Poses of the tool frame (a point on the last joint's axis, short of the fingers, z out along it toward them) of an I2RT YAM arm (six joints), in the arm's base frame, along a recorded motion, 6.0 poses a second.
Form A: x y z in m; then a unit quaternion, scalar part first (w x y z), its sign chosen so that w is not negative.
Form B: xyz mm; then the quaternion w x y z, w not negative. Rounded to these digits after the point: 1 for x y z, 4 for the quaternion.
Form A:
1: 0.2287, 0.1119, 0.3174, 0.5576, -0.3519, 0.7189, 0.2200
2: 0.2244, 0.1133, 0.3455, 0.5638, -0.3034, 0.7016, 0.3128
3: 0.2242, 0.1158, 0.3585, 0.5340, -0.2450, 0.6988, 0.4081
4: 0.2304, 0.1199, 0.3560, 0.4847, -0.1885, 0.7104, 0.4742
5: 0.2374, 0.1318, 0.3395, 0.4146, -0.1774, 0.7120, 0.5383
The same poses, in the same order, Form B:
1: 228.7, 111.9, 317.4, 0.5576, -0.3519, 0.7189, 0.2200
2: 224.4, 113.3, 345.5, 0.5638, -0.3034, 0.7016, 0.3128
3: 224.2, 115.8, 358.5, 0.5340, -0.2450, 0.6988, 0.4081
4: 230.4, 119.9, 356.0, 0.4847, -0.1885, 0.7104, 0.4742
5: 237.4, 131.8, 339.5, 0.4146, -0.1774, 0.7120, 0.5383
